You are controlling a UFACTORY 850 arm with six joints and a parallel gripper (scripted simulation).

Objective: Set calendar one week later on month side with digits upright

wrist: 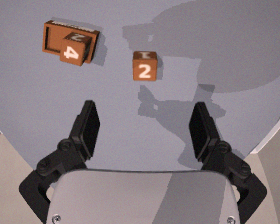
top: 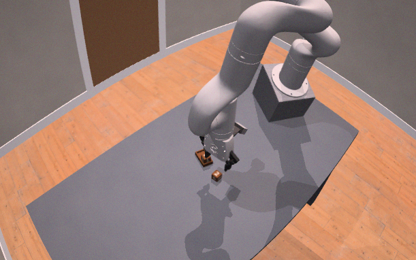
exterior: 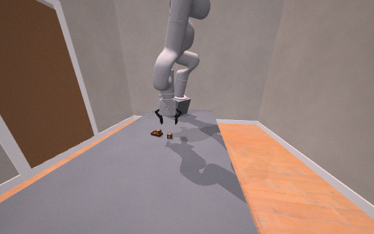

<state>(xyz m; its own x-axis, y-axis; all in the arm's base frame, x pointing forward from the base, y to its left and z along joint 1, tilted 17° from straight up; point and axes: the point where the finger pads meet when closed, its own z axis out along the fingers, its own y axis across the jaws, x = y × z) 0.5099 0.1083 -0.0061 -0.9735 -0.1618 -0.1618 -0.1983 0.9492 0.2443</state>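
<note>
The number cube is 100 mm below my hand. From my hand the other things lie so: brown wooden calendar tray: 110 mm to the right, 100 mm below, 20 mm behind.
</note>
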